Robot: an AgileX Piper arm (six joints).
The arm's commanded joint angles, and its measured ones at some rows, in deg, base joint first. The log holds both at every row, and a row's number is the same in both.
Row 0, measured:
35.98, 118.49, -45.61, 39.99, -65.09, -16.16
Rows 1 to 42, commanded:
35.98, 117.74, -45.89, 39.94, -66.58, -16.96
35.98, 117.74, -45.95, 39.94, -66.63, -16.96
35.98, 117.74, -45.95, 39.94, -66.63, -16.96
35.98, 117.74, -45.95, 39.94, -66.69, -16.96
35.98, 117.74, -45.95, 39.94, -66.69, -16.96
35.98, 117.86, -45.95, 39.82, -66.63, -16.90
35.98, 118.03, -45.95, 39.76, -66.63, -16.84
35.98, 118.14, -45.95, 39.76, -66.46, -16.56
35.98, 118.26, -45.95, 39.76, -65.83, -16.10
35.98, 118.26, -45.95, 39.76, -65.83, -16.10
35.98, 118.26, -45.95, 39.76, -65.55, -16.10
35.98, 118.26, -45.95, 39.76, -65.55, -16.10
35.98, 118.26, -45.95, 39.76, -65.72, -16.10
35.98, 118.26, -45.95, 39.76, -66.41, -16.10
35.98, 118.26, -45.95, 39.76, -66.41, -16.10
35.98, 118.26, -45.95, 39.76, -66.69, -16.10
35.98, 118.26, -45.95, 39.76, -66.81, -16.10
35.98, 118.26, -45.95, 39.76, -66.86, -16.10
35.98, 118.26, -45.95, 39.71, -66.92, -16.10
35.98, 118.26, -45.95, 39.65, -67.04, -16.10
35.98, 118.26, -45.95, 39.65, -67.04, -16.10
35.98, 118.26, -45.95, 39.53, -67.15, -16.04
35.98, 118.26, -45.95, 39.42, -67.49, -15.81
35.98, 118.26, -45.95, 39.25, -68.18, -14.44
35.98, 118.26, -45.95, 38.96, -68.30, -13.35
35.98, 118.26, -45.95, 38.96, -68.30, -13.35
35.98, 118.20, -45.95, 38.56, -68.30, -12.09
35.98, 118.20, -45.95, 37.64, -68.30, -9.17
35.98, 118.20, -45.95, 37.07, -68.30, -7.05
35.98, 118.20, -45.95, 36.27, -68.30, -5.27
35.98, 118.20, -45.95, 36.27, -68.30, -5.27
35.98, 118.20, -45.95, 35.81, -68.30, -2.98
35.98, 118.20, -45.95, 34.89, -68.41, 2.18
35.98, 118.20, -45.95, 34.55, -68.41, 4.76
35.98, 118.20, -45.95, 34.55, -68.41, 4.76
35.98, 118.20, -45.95, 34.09, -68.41, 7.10
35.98, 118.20, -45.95, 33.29, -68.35, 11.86
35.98, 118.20, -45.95, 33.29, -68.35, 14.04
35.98, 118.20, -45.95, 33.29, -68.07, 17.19
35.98, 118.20, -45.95, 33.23, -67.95, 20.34
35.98, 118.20, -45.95, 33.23, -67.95, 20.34
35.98, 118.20, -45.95, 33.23, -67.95, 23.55
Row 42, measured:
35.81, 118.60, -45.38, 38.90, -66.69, 17.19
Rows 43 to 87, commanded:
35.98, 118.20, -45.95, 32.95, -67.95, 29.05
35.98, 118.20, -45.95, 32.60, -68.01, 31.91
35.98, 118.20, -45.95, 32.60, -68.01, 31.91
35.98, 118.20, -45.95, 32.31, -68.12, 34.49
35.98, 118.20, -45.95, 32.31, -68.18, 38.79
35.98, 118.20, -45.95, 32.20, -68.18, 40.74
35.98, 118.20, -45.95, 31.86, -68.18, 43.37
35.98, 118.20, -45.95, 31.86, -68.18, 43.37
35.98, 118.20, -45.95, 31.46, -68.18, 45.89
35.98, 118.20, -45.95, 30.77, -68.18, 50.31
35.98, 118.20, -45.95, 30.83, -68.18, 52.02
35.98, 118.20, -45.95, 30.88, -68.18, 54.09
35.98, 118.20, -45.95, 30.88, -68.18, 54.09
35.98, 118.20, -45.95, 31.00, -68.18, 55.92
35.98, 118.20, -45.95, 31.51, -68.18, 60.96
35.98, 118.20, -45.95, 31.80, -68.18, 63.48
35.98, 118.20, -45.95, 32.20, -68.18, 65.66
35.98, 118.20, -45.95, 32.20, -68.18, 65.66
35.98, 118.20, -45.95, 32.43, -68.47, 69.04
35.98, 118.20, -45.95, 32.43, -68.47, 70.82
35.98, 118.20, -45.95, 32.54, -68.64, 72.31
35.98, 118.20, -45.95, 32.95, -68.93, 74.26
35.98, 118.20, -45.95, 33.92, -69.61, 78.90
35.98, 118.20, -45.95, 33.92, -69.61, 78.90
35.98, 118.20, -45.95, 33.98, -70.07, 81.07
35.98, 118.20, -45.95, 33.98, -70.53, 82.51
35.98, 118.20, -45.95, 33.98, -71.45, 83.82
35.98, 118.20, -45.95, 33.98, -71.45, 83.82
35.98, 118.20, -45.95, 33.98, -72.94, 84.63
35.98, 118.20, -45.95, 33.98, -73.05, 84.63
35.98, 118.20, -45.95, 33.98, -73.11, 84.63
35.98, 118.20, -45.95, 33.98, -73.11, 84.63
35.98, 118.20, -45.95, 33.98, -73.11, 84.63
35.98, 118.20, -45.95, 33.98, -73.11, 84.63
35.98, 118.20, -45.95, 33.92, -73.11, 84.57
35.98, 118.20, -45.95, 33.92, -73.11, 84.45
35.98, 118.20, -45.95, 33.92, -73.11, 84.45
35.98, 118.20, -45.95, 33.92, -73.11, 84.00
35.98, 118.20, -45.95, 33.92, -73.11, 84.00
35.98, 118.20, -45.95, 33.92, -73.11, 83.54
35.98, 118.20, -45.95, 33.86, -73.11, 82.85
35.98, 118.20, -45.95, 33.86, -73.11, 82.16
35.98, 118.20, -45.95, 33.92, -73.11, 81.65
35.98, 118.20, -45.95, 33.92, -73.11, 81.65
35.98, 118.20, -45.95, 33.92, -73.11, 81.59
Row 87, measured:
35.35, 118.89, -44.92, 38.50, -67.15, 82.91
